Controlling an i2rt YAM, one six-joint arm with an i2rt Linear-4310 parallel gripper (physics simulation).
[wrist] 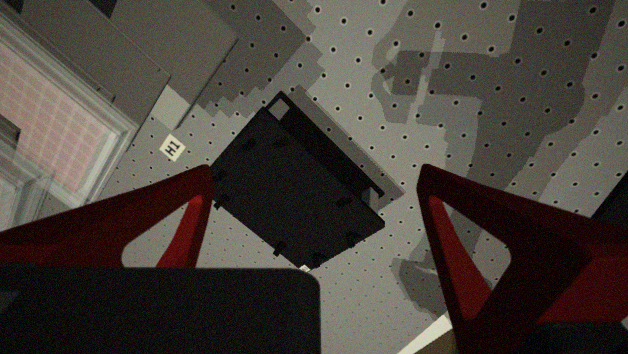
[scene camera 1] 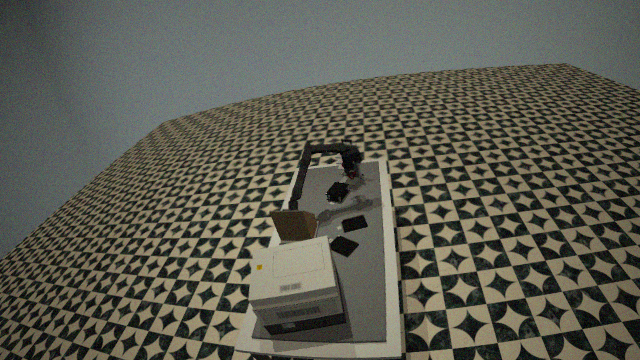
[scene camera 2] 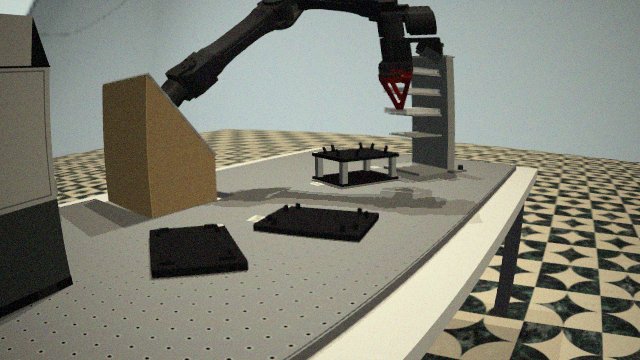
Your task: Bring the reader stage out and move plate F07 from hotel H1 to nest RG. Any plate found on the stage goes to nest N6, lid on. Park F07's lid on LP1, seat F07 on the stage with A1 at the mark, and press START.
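Frame: origin at the arm's base, x back, y up, z left, level; metres.
Seen in the pictures: gripper, fingertip midpoint: [wrist: 315, 176] [scene camera 1: 350, 175] [scene camera 2: 401, 104]; arm's base, link origin: [scene camera 1: 293, 212] [scene camera 2: 155, 115].
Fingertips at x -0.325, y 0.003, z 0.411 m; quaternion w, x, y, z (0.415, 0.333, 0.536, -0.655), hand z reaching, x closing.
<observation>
Offsets run from my fingertips to a thing's middle. "pt": to the spot under its first point.
My gripper [scene camera 1: 351, 175] [scene camera 2: 399, 106] [wrist: 315, 176] is open and empty, high above the table. In the wrist view the raised two-tier black nest {dx +0.121, dy -0.138, dz -0.002 m} [scene camera 1: 338, 191] [scene camera 2: 355, 154] [wrist: 295, 185] shows far below, between the fingertips. The hotel tower {dx +0.053, dy -0.001, dz +0.214 m} [scene camera 2: 450, 115] stands behind the gripper in scene camera 2. Its label H1 {pt dx +0.173, dy -0.175, dz +0.155 m} [wrist: 172, 147] reads in the wrist view. A clear plate with pink wells {dx +0.065, dy -0.015, dz +0.175 m} [wrist: 65, 120] shows at the upper left of the wrist view; no plate name is readable. The white reader {dx +0.126, dy -0.020, dz -0.977 m} [scene camera 1: 292, 265] [scene camera 2: 25, 135] stands at the near end; I cannot make out its stage.
Two low black nests, one nearer the middle [scene camera 1: 354, 223] [scene camera 2: 317, 222] and one nearer the reader {dx -0.010, dy -0.167, dz -0.548 m} [scene camera 1: 344, 246] [scene camera 2: 197, 252], lie flat on the table. A brown slanted box [scene camera 1: 295, 225] [scene camera 2: 160, 150] stands by the arm's base. The white table edge [scene camera 2: 450, 250] runs along the right.
</observation>
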